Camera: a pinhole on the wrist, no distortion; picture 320 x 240 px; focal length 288.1 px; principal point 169.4 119.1 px. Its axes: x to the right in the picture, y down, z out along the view. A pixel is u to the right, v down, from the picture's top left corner.
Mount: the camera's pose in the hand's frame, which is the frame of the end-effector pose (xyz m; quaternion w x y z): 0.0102 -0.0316 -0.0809 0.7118 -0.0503 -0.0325 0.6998
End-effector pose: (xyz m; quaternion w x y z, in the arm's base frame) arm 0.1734 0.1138 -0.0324 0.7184 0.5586 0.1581 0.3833
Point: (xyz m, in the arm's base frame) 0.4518 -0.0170 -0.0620
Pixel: 66.5 20.4
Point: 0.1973 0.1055 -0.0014
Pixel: 292.6 72.8
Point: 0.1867 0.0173 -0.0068
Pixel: 231.8 199.0
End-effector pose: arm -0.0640 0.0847 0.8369 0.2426 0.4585 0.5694 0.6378
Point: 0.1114 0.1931 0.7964
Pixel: 167.3 98.8
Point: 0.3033 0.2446 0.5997
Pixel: 73.4 153.1
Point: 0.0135 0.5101 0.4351
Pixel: outside the picture
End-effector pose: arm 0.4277 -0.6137 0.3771 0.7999 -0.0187 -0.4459 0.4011
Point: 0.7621 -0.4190 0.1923
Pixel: behind the camera
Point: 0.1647 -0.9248 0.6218
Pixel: 101.7 148.7
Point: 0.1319 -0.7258 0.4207
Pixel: 255.5 192.2
